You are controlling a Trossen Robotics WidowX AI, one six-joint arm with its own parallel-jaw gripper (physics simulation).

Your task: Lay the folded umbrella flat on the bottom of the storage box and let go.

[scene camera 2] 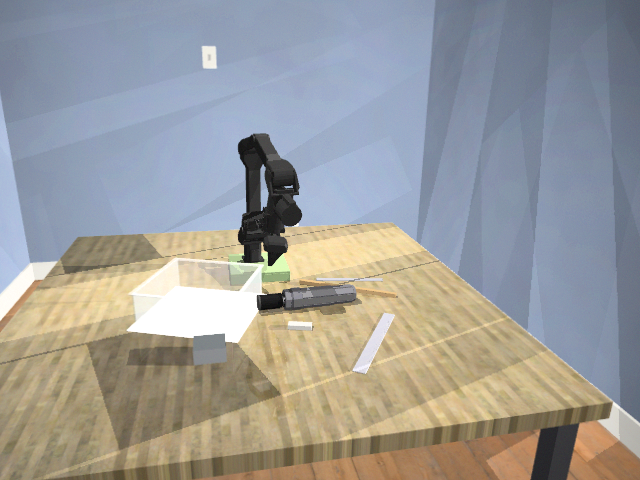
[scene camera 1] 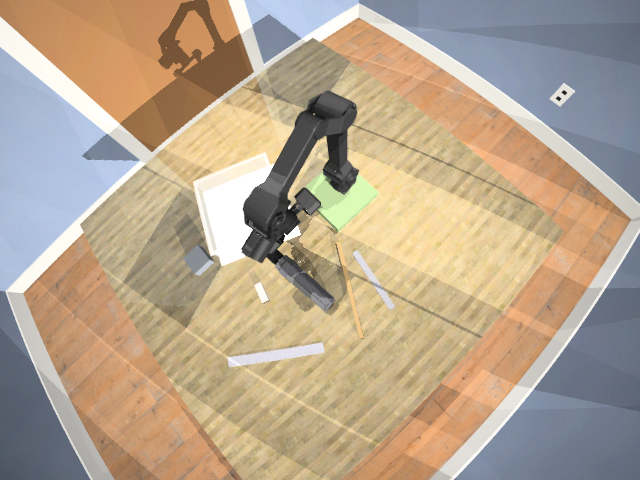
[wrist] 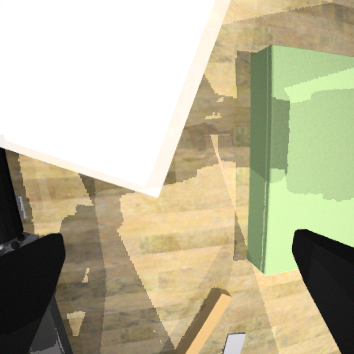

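Pixels of known places: gripper, fingertip midpoint: [scene camera 2: 268, 257] [wrist: 179, 243]; arm's base, origin of the base link: [scene camera 2: 253, 259] [scene camera 1: 342, 182].
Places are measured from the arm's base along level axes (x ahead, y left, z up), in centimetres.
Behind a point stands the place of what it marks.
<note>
The folded umbrella [scene camera 1: 305, 283] @(x 32.7, y 12.6, z 2.0 cm) [scene camera 2: 320, 297] @(x 35.2, y 11.5, z 0.3 cm), with a grey canopy and a black handle, lies on the table outside the storage box. Its handle end is beside the box's corner; part of the handle [wrist: 7, 195] @(x 30.5, y -1.5, z 0.3 cm) shows at the left edge of the wrist view. The white storage box [scene camera 1: 222, 222] @(x 35.7, y -24.0, z -2.9 cm) [scene camera 2: 191, 312] @(x 39.3, y -23.1, z 2.8 cm) [wrist: 100, 75] @(x 23.6, y -8.5, z -2.9 cm) has pale see-through walls, and its visible bottom is bare; the arm hides part of it in scene camera 1. My gripper [scene camera 1: 284, 226] @(x 21.8, y 0.2, z 8.5 cm) [scene camera 2: 262, 248] @(x 21.8, y 0.2, z 8.5 cm) [wrist: 179, 243] @(x 21.8, y 0.2, z 8.5 cm) is wide open and empty, above the table between the box corner and the green block.
A green block [scene camera 1: 343, 206] @(x 6.4, y 5.6, z 0.0 cm) [scene camera 2: 279, 274] @(x 13.0, y 5.7, z -1.0 cm) [wrist: 320, 150] @(x 7.5, y -0.7, z 0.0 cm) is beside the box. A grey block [scene camera 1: 198, 259] @(x 49.8, y -19.5, z 0.3 cm) [scene camera 2: 209, 349] @(x 53.5, y -20.7, z 0.2 cm), a small white block [scene camera 1: 261, 292] @(x 43.7, y 3.2, z -2.1 cm) [scene camera 2: 299, 326] @(x 44.7, y 2.7, z -2.3 cm), a long pale ruler [scene camera 1: 276, 354] @(x 54.7, y 19.2, z -3.1 cm) [scene camera 2: 374, 343] @(x 56.8, y 17.9, z -3.1 cm), an orange stick [scene camera 1: 350, 291] @(x 25.7, y 24.0, z -2.1 cm) [wrist: 205, 320] @(x 18.4, y 13.4, z -2.1 cm) and a pale strip [scene camera 1: 373, 279] @(x 18.3, y 27.1, z -3.1 cm) [wrist: 234, 344] @(x 15.4, y 18.4, z -3.1 cm) lie around.
</note>
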